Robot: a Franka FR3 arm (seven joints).
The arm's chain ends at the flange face. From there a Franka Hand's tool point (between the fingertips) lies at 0.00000 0.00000 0.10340 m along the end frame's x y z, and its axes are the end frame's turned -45 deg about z.
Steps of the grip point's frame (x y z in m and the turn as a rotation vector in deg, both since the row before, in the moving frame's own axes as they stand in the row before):
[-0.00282, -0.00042, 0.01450, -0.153, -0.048, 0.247]
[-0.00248, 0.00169, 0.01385, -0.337, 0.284, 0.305]
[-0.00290, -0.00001, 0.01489, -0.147, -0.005, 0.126]
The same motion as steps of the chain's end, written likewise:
[-0.00242, 0.00144, 0.01450, -0.142, 0.074, 0.247]
[-0.00135, 0.00288, 0.01385, -0.037, 0.439, 0.305]
[-0.00224, 0.00185, 0.01489, -0.107, 0.100, 0.126]

